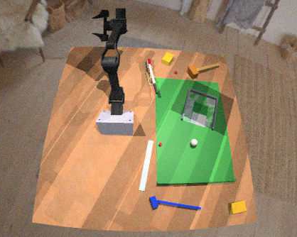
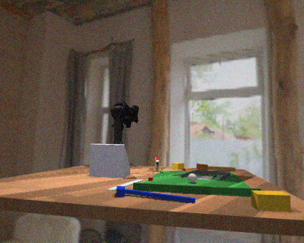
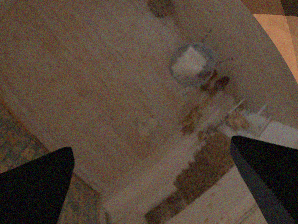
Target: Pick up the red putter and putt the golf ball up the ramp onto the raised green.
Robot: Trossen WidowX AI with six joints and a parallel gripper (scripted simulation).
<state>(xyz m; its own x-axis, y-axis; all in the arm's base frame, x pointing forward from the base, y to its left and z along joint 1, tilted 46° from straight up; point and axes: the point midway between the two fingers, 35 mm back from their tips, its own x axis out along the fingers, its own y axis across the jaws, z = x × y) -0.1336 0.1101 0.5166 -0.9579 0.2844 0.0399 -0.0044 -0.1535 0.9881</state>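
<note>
The red putter is 380 mm ahead of my gripper tip, 150 mm to the right of it and 300 mm below it. The rest, counted from my gripper tip: white golf ball (620 mm ahead, 620 mm to the right, 340 mm below); then white strip (330 mm ahead, 740 mm to the right, 360 mm below); then green mat (640 mm ahead, 500 mm to the right, 360 mm below).
</note>
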